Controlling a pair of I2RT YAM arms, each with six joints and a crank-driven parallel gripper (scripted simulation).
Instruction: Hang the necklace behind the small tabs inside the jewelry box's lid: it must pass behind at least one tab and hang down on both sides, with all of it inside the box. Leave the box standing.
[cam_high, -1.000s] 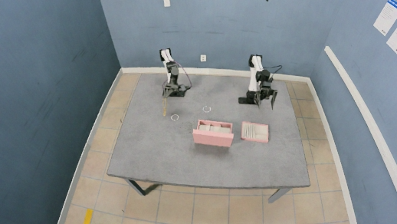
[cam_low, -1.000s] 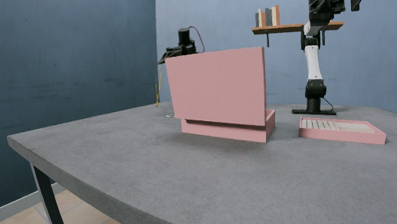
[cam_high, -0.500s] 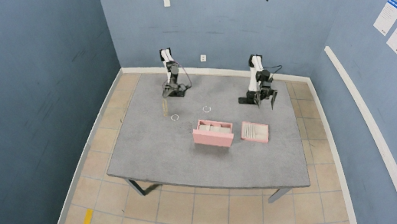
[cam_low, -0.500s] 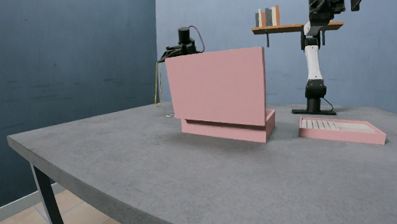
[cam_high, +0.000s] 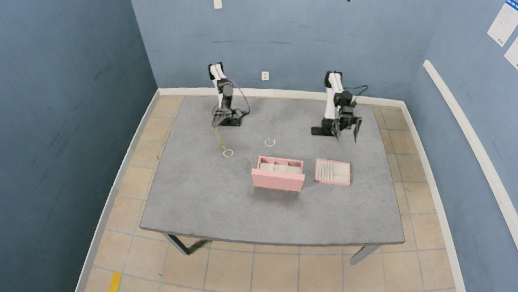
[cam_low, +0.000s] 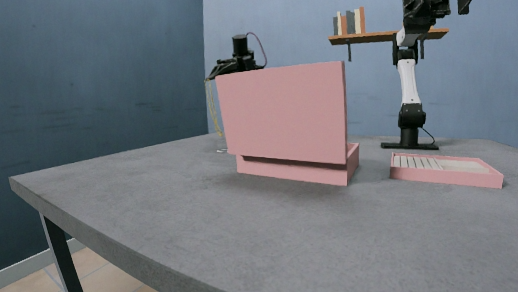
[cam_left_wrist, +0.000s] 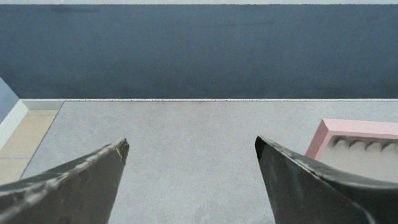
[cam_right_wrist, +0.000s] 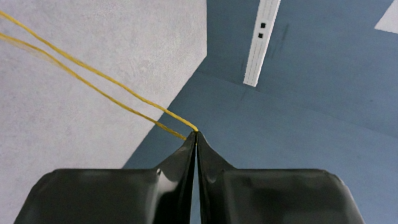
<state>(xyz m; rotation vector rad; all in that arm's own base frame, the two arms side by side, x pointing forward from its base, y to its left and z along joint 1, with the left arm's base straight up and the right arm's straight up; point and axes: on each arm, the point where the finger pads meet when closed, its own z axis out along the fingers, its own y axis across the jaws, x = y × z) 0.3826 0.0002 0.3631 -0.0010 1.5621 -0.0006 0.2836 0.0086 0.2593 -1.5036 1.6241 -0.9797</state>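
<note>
The pink jewelry box lies 37 cm to the left of my right hand, 15 cm below it and 13 cm ahead of it. The rest, counted from my right hand: pink tray 69 cm to the left, 25 cm below, 5 cm ahead.
</note>
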